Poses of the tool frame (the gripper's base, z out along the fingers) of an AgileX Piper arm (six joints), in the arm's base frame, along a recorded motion.
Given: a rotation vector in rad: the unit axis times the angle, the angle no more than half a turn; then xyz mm.
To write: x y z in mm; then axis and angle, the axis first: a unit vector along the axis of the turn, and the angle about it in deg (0 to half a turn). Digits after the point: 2 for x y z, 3 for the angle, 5 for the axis.
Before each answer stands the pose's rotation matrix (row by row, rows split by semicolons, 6 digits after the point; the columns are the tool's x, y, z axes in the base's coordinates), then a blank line. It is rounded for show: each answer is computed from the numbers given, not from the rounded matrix.
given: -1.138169 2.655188 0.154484 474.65 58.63 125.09
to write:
-0.664447 -0.724212 0.184465; -0.697933 0.689577 0.193321; -0.267209 -0.000293 -0.963639

474.65 58.63 125.09 -0.39342 0.91780 0.05340 165.755
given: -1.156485 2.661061 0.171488 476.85 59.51 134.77
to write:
-0.660231 -0.732284 0.166896; -0.704805 0.680857 0.199205; -0.259507 0.013892 -0.965641

476.85 59.51 134.77 -0.39789 0.91554 0.05900 166.534
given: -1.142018 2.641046 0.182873 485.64 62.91 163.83
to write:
-0.658224 -0.729822 0.184665; -0.697405 0.683513 0.215490; -0.283490 0.013054 -0.958886

485.64 62.91 163.83 -0.39610 0.91602 0.06343 165.194
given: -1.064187 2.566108 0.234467 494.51 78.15 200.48
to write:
-0.655704 -0.710080 0.256592; -0.651820 0.703896 0.282244; -0.381029 0.017817 -0.924391

494.51 78.15 200.48 -0.38172 0.92045 0.08410 159.735
